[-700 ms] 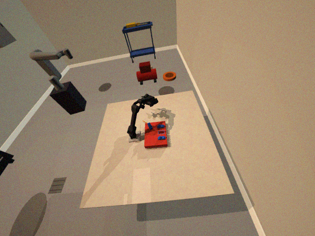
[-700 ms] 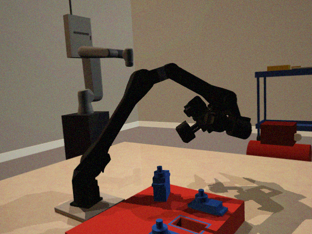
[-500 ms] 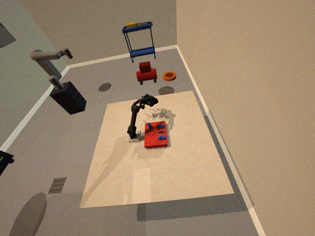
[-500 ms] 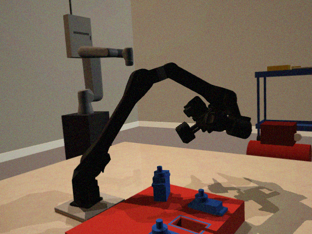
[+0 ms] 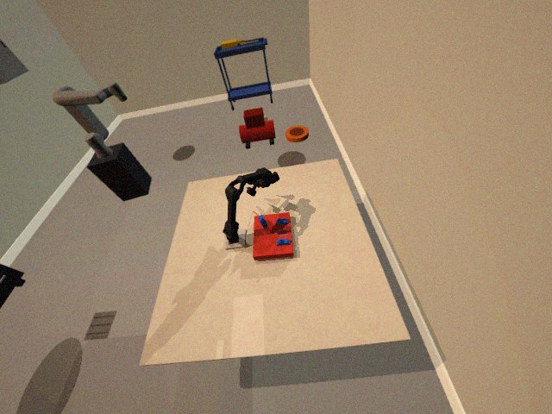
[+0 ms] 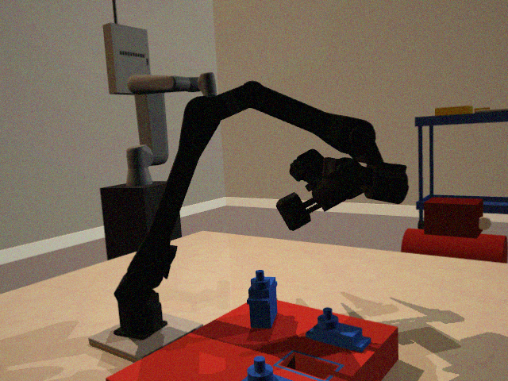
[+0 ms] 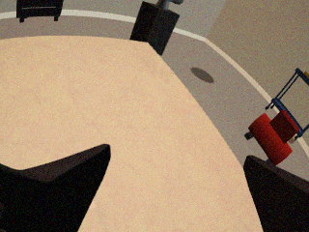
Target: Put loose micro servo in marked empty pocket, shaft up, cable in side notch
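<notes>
The red deck is 20 mm ahead of my gripper tip, 380 mm to the right of it and 140 mm below it.
</notes>
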